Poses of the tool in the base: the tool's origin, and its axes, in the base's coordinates. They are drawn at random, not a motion.
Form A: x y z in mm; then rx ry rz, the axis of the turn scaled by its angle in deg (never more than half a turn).
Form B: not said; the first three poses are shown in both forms.
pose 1, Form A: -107, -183, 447, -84.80, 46.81, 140.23
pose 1, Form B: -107, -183, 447, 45.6, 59.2, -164.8
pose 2, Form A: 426, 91, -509, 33.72, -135.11, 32.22
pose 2, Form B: 426, 91, -509, -161.2, -41.7, -159.2
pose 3, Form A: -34, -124, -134, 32.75, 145.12, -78.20
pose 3, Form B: -34, -124, -134, -126.1, 21.0, 165.3
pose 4, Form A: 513, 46, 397, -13.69, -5.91, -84.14
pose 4, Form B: 513, 46, 397, -5.7, -12.4, -84.0
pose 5, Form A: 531, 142, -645, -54.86, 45.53, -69.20
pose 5, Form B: 531, 142, -645, -66.3, 0.3, -78.9
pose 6, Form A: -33, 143, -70, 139.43, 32.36, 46.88
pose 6, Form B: -33, 143, -70, 140.0, -25.7, 35.6
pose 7, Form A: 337, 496, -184, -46.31, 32.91, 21.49
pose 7, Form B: 337, 496, -184, -45.7, 37.6, 7.1
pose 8, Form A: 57, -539, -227, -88.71, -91.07, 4.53
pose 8, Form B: 57, -539, -227, -135.3, -32.0, 78.1
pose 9, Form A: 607, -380, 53, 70.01, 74.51, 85.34
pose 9, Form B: 607, -380, 53, 89.6, -9.2, 102.8
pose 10, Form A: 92, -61, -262, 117.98, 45.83, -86.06
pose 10, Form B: 92, -61, -262, 174.0, 72.8, 38.0
